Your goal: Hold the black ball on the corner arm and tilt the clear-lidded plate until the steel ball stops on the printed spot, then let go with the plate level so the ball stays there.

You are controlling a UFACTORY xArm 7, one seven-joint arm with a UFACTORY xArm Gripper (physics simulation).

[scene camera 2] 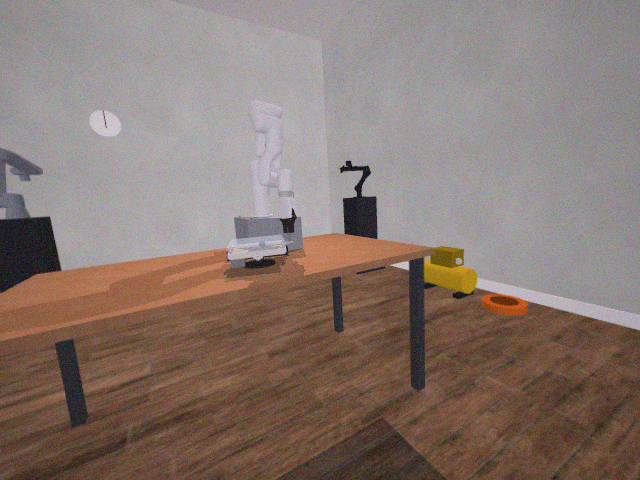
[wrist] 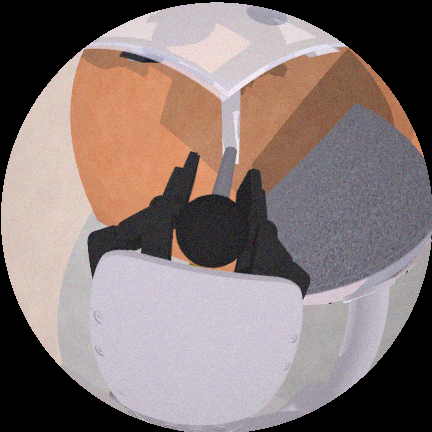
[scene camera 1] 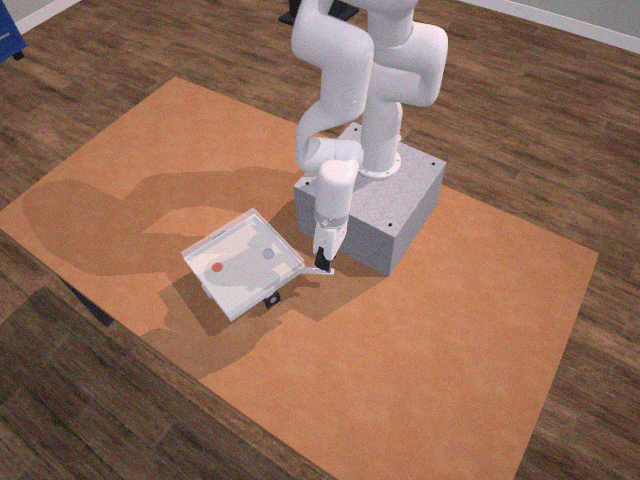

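Note:
The clear-lidded plate [scene camera 1: 235, 302] [scene camera 2: 242, 253] stands on its black base [scene camera 2: 259, 262] and looks slightly tilted; how far is hard to tell. The red printed spot [scene camera 1: 217, 267] is toward the plate's left side in scene camera 1. The steel ball, a grey disc [scene camera 1: 268, 253] [wrist: 266, 15], is well apart from the spot, on the robot's side, off the near corner. The corner arm [scene camera 1: 311, 269] [wrist: 230, 120] carries a grey post [wrist: 223, 177] with the black ball [wrist: 212, 231] on top. My gripper [scene camera 1: 323, 260] [scene camera 2: 287, 227] [wrist: 220, 173] is shut on the black ball.
The grey robot pedestal [scene camera 1: 392, 201] [wrist: 350, 210] stands close behind the gripper on the orange table top [scene camera 1: 439, 335]. A small black part with a round face [scene camera 1: 271, 299] shows beside the plate's near edge. A yellow tank [scene camera 2: 452, 276] and an orange ring [scene camera 2: 504, 311] are on the floor.

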